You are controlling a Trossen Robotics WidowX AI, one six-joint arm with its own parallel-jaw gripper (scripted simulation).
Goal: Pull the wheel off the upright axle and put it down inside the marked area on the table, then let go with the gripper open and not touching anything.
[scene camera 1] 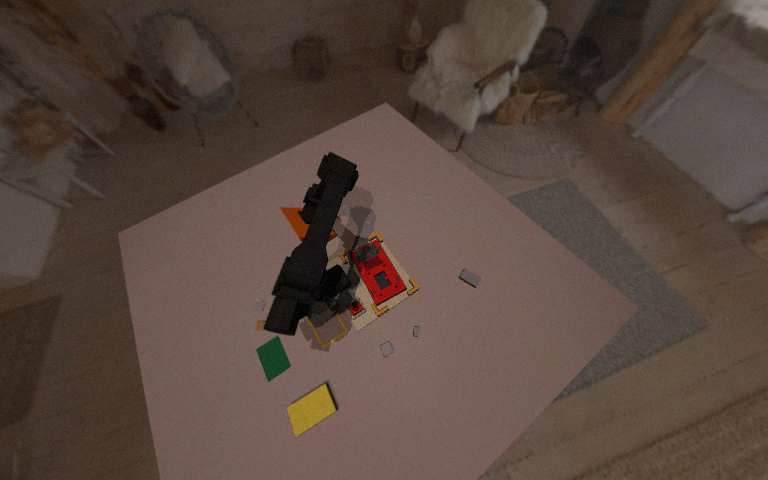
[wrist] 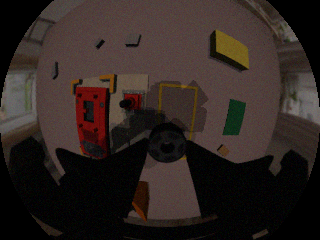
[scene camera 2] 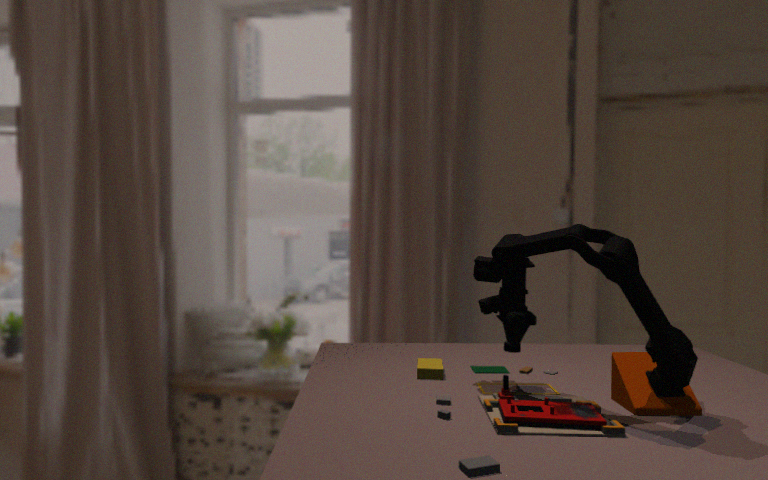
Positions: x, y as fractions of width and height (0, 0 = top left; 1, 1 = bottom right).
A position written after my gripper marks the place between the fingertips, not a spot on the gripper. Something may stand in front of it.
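My gripper (scene camera 2: 0.67, 0.72), seen also in the wrist view at (wrist: 0.52, 0.60), carries a dark round wheel (wrist: 0.55, 0.61). Scene camera 1 does not show the wheel, hidden by my gripper. A green tile (scene camera 1: 0.36, 0.75) is in view too.
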